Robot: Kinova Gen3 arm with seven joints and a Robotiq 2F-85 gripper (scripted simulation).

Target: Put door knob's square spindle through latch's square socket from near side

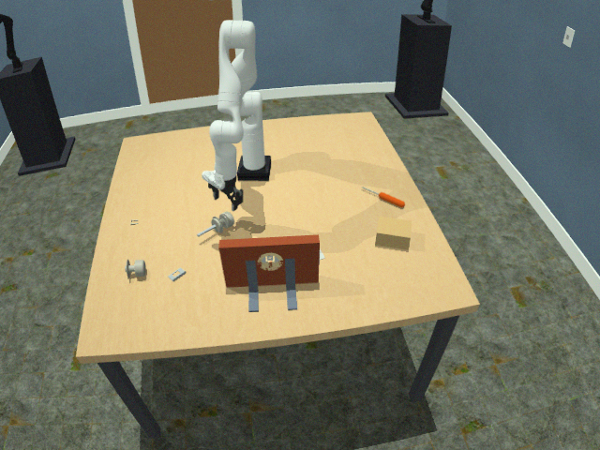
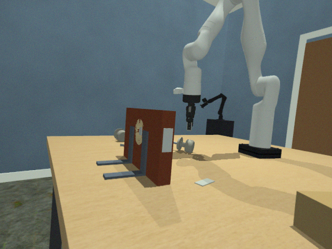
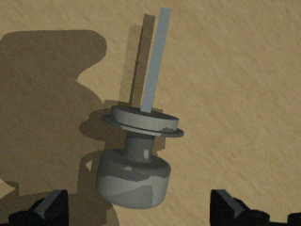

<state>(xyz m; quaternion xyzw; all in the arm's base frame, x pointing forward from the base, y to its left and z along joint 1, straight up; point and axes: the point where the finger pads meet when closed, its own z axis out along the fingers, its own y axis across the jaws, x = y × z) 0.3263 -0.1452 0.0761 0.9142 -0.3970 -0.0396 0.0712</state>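
The door knob is 9 cm below my hand, 4 cm to the right of it and 1 cm ahead of it. Also, from my hand: tan box (57 cm to the left, 20 cm ahead, 9 cm below); wooden slab (29 cm ahead, 11 cm to the left, 2 cm below).
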